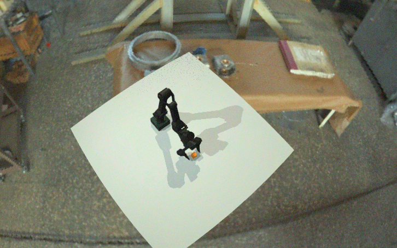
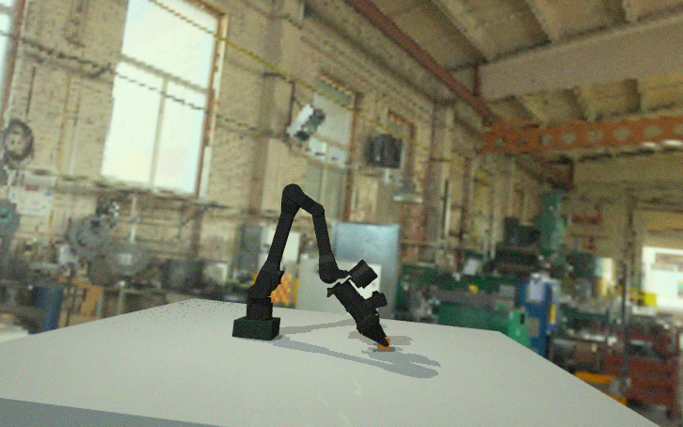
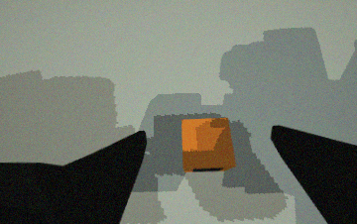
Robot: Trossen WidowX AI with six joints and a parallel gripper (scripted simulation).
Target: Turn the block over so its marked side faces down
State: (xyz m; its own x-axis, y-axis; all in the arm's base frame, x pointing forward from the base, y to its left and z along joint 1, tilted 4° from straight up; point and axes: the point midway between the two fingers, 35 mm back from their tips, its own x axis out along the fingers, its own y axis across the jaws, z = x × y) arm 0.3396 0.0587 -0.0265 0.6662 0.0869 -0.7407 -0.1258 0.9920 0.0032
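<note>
Right now my gripper tip is 20 mm past the orange block.
</note>
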